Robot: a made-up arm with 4 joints.
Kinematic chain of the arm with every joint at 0, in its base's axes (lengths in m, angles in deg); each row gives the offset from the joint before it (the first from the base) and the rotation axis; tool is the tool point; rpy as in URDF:
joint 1: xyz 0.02 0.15 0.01 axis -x
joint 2: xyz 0.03 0 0.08 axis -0.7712 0.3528 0.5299
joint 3: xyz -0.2 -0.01 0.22 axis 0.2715 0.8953 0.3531
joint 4: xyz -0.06 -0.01 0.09 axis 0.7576 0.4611 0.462
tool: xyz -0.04 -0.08 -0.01 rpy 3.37 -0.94 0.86
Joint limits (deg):
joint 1: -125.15..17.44
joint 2: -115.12..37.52
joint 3: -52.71..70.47
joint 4: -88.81..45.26
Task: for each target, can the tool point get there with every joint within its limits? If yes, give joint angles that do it. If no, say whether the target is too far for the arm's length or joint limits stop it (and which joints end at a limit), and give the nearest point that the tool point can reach.
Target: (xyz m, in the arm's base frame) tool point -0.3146 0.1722 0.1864
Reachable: yes | joints -51.15 -98.53 -42.26 31.23
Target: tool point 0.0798 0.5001 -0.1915
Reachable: no: joint limits stop it (at a limit: joint 1, joint 2, joint 3, joint 4) | nearest point -0.2631 0.3722 0.0469 | short by 0.437 m
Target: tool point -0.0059 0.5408 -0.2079
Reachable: no: joint limits stop it (at a limit: joint 1, joint 2, joint 3, joint 4) | nearest point -0.2631 0.3722 0.0469 | short by 0.399 m
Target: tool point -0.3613 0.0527 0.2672
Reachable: yes | joints -20.81 -22.67 -28.57 -77.71
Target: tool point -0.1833 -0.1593 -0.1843
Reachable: yes | joints -95.68 -15.20 54.15 11.63
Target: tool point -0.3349 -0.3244 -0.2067
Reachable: no: too far | nearest point -0.2610 -0.2484 -0.1720 | short by 0.112 m
